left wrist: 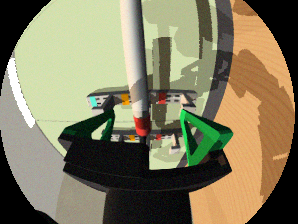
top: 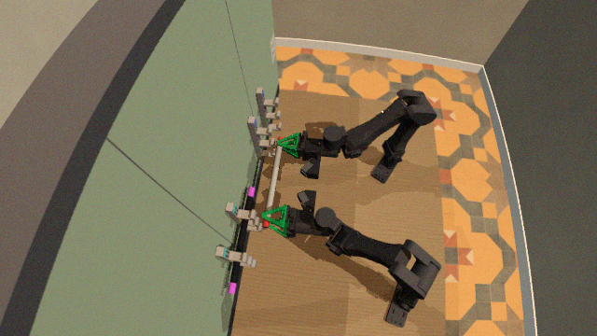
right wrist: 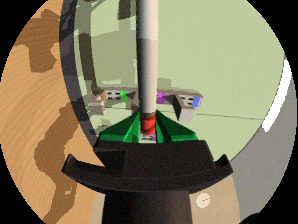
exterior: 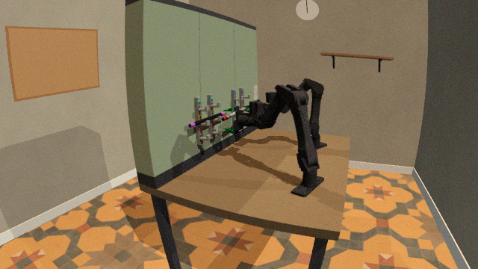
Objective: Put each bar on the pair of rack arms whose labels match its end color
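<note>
Now: left hand 7 cm short of the bar, 6 cm to the right of it and 1 cm below it. Round my left hand: green wall panel (14 cm ahead, 13 cm to the right, 21 cm above).
</note>
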